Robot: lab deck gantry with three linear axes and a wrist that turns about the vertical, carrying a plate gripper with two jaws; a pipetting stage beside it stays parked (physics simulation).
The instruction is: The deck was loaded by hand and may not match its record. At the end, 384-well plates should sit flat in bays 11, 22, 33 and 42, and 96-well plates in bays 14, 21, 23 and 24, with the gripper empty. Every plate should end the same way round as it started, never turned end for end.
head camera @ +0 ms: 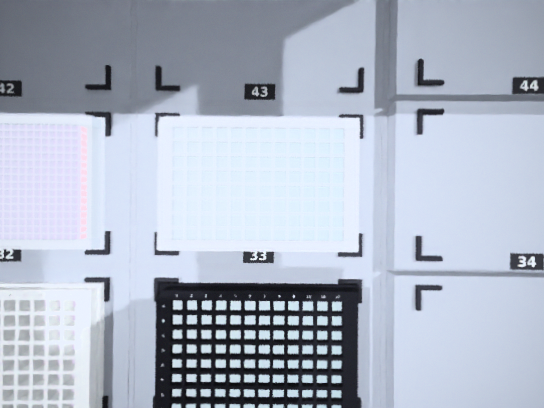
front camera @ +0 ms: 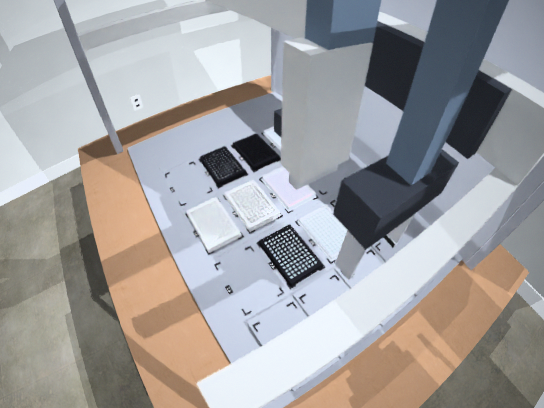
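Pixels of known places: gripper, fingertip midpoint: (front camera: 367, 254); robot's base, link origin: (front camera: 166, 175).
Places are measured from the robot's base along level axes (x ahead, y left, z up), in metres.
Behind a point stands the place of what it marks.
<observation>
In bay 33 lies a white 96-well plate with pale blue wells (front camera: 325, 232) @(x 0.393, y 0.246, z 0.013 m) (head camera: 258, 183) @(x 0.392, y 0.257, z 0.014 m). Bay 23 has a black 96-well plate (front camera: 291, 254) @(x 0.397, y 0.149, z 0.013 m) (head camera: 257, 342) @(x 0.392, y 0.160, z 0.014 m). A pinkish 384-well plate (front camera: 288, 187) @(x 0.236, y 0.252, z 0.014 m) (head camera: 42, 181) @(x 0.260, y 0.257, z 0.014 m) is in bay 32, with a white 96-well plate (front camera: 252, 204) @(x 0.234, y 0.149, z 0.013 m) (head camera: 40, 350) @(x 0.256, y 0.152, z 0.008 m) in front of it. A white plate (front camera: 213, 224) @(x 0.237, y 0.042, z 0.014 m), two black plates (front camera: 223, 165) @(x 0.075, y 0.150, z 0.014 m) (front camera: 256, 151) @(x 0.074, y 0.255, z 0.013 m) and a partly hidden white plate (front camera: 271, 136) @(x 0.041, y 0.327, z 0.015 m) are farther left and back in the front view. My gripper (front camera: 370, 257) @(x 0.530, y 0.200, z 0.158 m) is open above the deck near the bay 33 plate, with no plate between its jaws. The jaws do not show in the head view.
The parked pipetting stage (front camera: 325, 110) hangs beside the gripper and hides part of the deck. A pale gantry beam (front camera: 360, 312) @(x 0.623, y 0.020, z 0.400 m) crosses the front. Corner marks show at bays 43, 44 and 34. A grey post (front camera: 90, 75) @(x -0.207, y -0.098, z 0.275 m) stands at the left.
</observation>
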